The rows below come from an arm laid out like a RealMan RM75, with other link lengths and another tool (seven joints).
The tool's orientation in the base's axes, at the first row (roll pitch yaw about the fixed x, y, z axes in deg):
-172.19, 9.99, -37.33
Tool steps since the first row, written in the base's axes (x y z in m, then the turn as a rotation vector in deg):
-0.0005, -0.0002, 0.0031, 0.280, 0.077, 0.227
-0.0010, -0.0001, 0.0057, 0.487, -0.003, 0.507
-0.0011, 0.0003, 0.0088, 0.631, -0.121, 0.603
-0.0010, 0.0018, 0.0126, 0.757, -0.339, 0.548
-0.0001, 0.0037, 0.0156, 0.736, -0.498, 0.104
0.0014, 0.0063, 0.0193, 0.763, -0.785, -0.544
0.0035, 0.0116, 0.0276, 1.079, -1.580, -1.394
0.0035, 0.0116, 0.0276, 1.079, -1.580, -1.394
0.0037, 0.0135, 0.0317, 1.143, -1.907, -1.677
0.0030, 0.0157, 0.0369, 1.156, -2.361, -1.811
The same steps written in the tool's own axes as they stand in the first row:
-0.0008, 0.0000, -0.0030, 0.134, -0.263, -0.220
-0.0017, -0.0001, -0.0055, 0.295, -0.367, -0.522
-0.0026, -0.0007, -0.0085, 0.462, -0.378, -0.648
-0.0040, -0.0025, -0.0119, 0.700, -0.280, -0.648
-0.0050, -0.0049, -0.0144, 0.856, -0.085, -0.247
-0.0060, -0.0083, -0.0176, 1.161, 0.207, 0.323
-0.0090, -0.0148, -0.0247, 2.030, 0.740, 0.966
-0.0090, -0.0148, -0.0247, 2.030, 0.740, 0.966
-0.0107, -0.0170, -0.0283, 2.325, 0.991, 1.169
-0.0134, -0.0189, -0.0328, 2.629, 1.352, 1.203

